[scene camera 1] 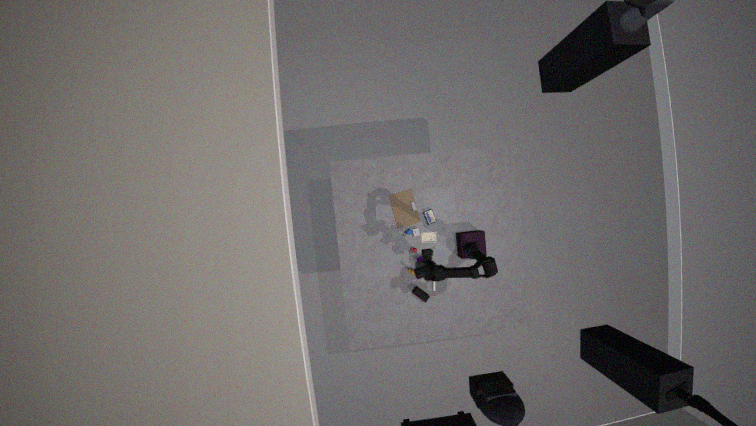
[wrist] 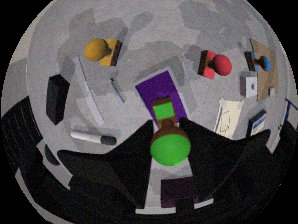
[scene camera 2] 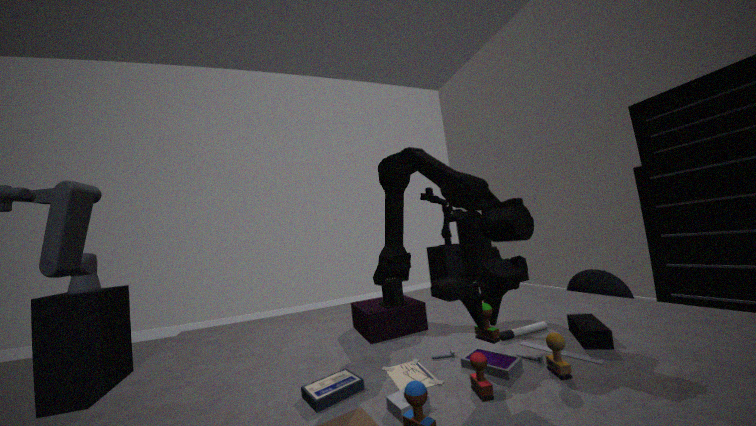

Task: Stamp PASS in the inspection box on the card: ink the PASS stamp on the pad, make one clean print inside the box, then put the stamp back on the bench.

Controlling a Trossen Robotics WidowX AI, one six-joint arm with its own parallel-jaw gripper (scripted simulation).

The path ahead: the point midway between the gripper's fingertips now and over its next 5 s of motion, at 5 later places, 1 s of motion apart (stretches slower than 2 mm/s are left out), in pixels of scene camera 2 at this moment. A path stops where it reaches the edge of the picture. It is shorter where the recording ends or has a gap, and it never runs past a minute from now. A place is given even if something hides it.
My gripper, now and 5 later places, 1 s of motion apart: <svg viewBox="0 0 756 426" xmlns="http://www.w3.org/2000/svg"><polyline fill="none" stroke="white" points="487,327 442,322 411,328 413,339 414,351 415,361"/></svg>
